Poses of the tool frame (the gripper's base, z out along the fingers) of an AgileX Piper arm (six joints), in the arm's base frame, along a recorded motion.
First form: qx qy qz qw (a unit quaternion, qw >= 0); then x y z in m.
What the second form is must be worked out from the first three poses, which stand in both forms.
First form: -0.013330, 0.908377, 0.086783, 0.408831, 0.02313, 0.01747, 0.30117
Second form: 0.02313, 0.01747, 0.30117, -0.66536, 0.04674, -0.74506, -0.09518, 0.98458, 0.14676
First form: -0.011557, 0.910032, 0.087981, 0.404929, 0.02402, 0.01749, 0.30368
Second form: 0.02402, 0.01749, 0.30368, -0.67180, 0.05022, -0.73903, -0.09229, 0.98425, 0.15077
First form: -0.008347, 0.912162, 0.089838, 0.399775, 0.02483, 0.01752, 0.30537
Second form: 0.02483, 0.01752, 0.30537, -0.68022, 0.05660, -0.73082, -0.08706, 0.98372, 0.15722
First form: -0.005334, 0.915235, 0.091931, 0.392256, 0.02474, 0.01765, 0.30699
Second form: 0.02474, 0.01765, 0.30699, -0.69221, 0.06236, -0.71899, -0.08188, 0.98304, 0.16409
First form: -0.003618, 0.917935, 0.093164, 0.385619, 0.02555, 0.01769, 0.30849
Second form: 0.02555, 0.01769, 0.30849, -0.70257, 0.06521, -0.70862, -0.07849, 0.98261, 0.16825
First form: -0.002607, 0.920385, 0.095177, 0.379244, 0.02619, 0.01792, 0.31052
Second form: 0.02619, 0.01792, 0.31052, -0.71233, 0.06739, -0.69860, -0.07699, 0.98187, 0.17322
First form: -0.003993, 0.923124, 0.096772, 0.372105, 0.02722, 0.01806, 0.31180
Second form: 0.02722, 0.01806, 0.31180, -0.72304, 0.06465, -0.68777, -0.07939, 0.98124, 0.17569
